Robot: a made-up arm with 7 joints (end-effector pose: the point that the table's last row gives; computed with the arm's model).
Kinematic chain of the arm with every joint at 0, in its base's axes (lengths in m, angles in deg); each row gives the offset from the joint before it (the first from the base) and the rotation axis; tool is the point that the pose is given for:
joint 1: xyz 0 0 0.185 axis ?
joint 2: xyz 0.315 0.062 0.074 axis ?
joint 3: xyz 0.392 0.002 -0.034 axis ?
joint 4: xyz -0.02 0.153 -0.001 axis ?
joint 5: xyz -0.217 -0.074 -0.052 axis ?
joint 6: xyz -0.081 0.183 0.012 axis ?
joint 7: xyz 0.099 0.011 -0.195 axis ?
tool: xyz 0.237 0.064 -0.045
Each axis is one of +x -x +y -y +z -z.
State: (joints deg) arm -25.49 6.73 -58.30 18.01 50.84 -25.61 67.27
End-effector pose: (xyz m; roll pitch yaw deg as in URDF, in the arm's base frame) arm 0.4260 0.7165 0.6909 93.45 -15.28 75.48
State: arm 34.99 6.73 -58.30 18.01 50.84 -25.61 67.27
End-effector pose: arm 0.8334 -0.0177 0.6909 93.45 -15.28 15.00
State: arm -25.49 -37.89 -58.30 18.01 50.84 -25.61 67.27
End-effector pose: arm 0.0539 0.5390 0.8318 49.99 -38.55 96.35
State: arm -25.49 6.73 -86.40 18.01 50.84 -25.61 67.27
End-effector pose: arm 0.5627 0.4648 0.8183 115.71 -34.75 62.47
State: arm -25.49 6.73 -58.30 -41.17 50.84 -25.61 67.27
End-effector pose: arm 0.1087 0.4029 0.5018 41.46 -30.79 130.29
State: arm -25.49 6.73 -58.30 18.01 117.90 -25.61 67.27
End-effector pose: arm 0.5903 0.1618 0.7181 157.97 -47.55 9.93
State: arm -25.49 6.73 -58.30 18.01 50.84 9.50 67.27
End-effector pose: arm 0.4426 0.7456 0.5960 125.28 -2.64 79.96
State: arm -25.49 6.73 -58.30 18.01 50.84 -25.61 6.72
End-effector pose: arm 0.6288 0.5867 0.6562 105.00 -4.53 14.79
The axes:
joint 1: -z
joint 2: +y
joint 3: -x
joint 4: -z
joint 5: +x
joint 6: -z
joint 7: +y

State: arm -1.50 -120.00 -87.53 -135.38 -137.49 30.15 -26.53
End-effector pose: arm -0.1886 0.0946 0.5510 -48.10 65.20 5.55
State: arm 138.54 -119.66 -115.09 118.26 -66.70 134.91 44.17
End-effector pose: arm 0.2225 0.3175 0.0734 -13.58 50.67 98.36
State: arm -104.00 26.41 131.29 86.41 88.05 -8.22 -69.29
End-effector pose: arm -0.1828 0.3697 -0.1931 -116.80 -39.07 -101.23
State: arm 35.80 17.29 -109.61 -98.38 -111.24 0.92 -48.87
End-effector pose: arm 0.9053 -0.3245 0.3026 154.07 -54.39 137.90
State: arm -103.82 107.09 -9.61 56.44 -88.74 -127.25 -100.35
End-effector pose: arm -0.5970 -0.0757 0.1971 147.70 65.25 -161.99
